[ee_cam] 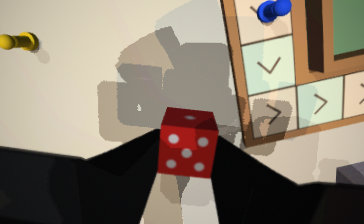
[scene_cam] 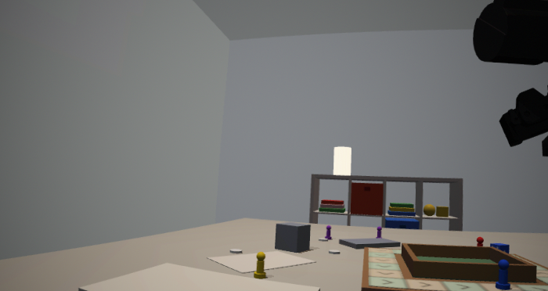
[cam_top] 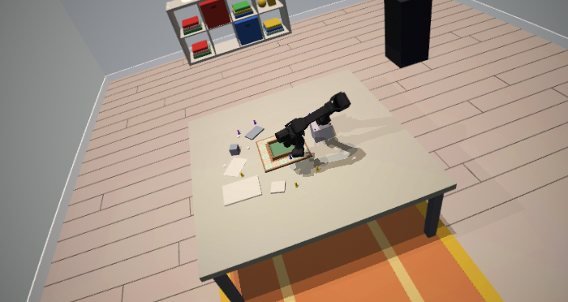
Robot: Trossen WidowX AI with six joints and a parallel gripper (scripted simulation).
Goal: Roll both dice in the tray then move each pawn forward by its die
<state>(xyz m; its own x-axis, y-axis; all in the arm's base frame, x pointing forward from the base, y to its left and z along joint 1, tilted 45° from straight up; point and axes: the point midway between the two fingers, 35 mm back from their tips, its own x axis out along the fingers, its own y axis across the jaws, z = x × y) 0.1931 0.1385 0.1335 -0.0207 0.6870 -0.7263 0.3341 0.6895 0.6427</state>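
The red pawn is 1 cm ahead of my gripper tip, 30 cm to the right of it and 7 cm below it. The rest, counted from my gripper tip: blue pawn (5 cm ahead, 8 cm to the right, 7 cm below); then dark cube (36 cm ahead, 31 cm to the right, 7 cm below); then die (right at my gripper tip).
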